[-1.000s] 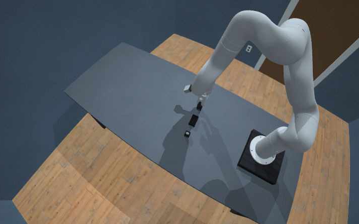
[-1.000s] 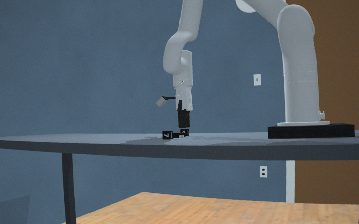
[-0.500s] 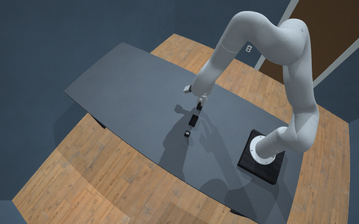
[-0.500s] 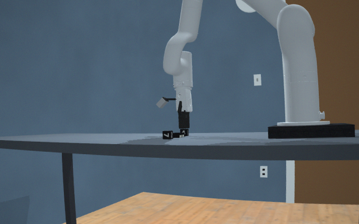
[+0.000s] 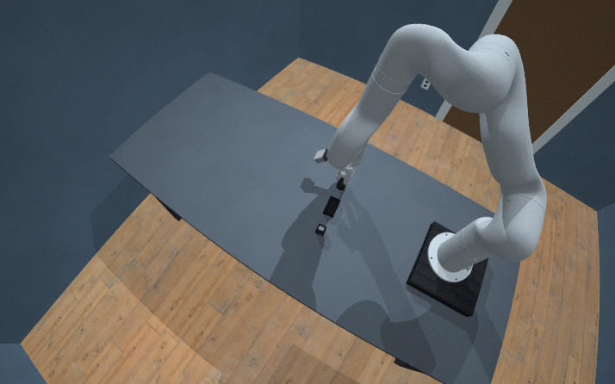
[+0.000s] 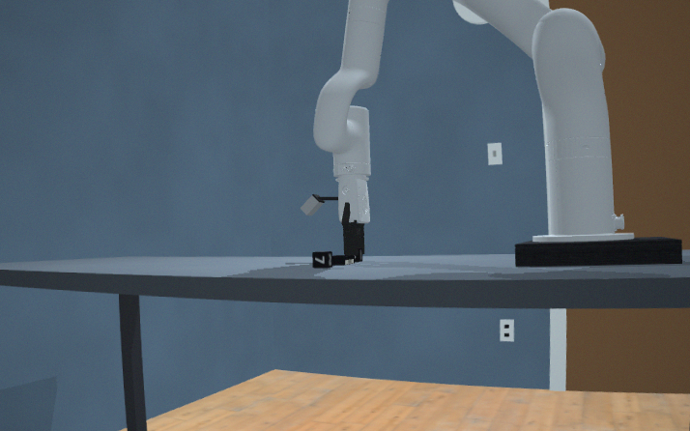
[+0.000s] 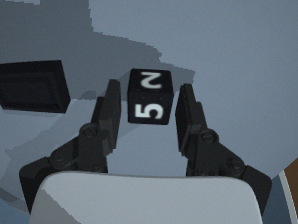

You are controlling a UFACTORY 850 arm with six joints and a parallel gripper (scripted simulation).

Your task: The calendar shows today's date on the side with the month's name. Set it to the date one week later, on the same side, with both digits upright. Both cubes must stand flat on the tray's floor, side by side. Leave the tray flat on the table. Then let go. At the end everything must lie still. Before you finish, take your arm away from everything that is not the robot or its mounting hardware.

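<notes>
My hand is 100 mm to the right of the black tray, 40 mm past it and 20 mm above it. The rest, counted from my hand: calendar cube: 200 mm to the left, 70 mm behind, 20 mm below.
</notes>
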